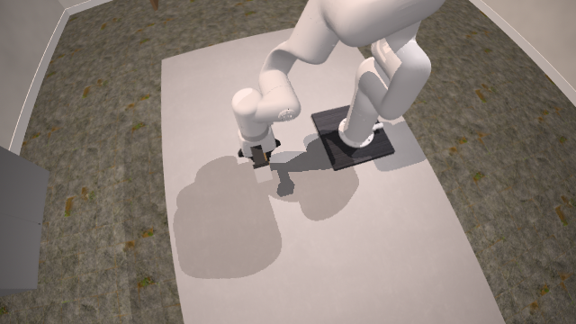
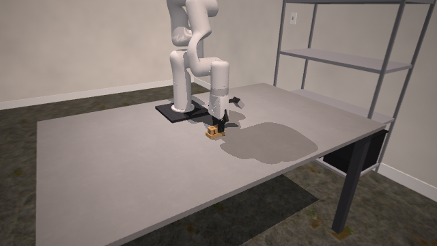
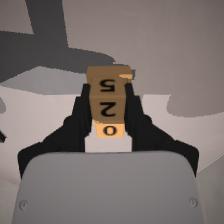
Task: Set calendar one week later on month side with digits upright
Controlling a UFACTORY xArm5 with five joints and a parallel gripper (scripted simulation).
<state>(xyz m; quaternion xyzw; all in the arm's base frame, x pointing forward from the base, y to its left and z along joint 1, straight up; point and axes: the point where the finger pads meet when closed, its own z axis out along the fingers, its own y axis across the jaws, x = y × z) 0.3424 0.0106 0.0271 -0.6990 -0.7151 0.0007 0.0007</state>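
My gripper is now 30 mm above the wooden calendar tray and 20 mm to the left of it.
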